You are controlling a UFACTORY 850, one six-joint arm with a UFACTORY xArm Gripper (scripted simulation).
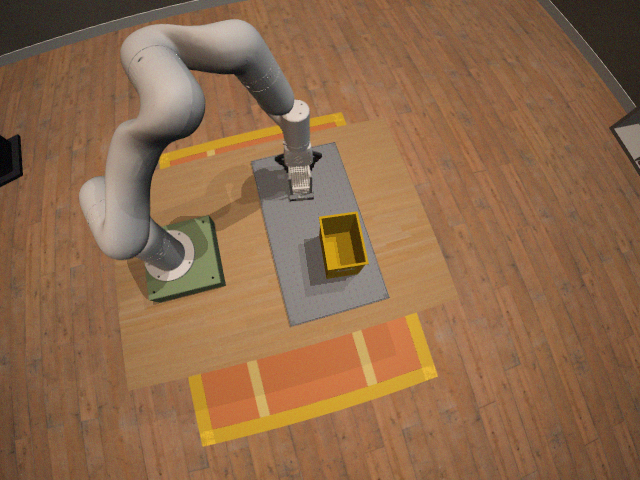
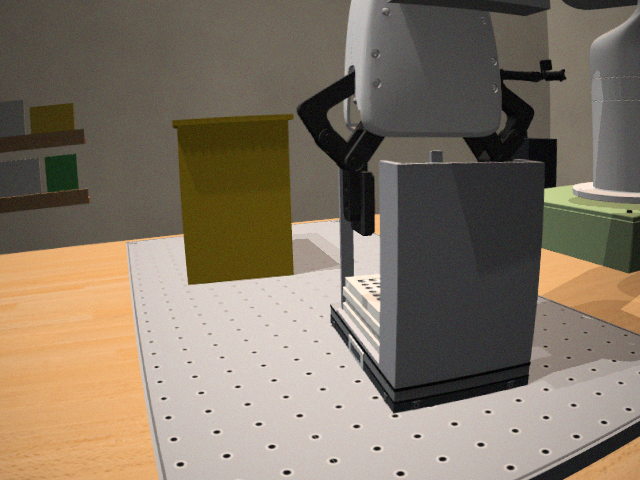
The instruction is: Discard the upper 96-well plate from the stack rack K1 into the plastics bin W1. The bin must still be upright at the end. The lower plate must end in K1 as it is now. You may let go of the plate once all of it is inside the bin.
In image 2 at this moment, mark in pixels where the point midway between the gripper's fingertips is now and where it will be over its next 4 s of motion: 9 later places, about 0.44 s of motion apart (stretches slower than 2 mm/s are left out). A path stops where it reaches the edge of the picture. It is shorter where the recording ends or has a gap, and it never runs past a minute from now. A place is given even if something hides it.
My gripper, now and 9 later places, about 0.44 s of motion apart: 426, 227; 426, 255; 425, 275; 425, 279; 425, 290; 425, 301; 425, 298; 425, 288; 425, 278; 426, 263
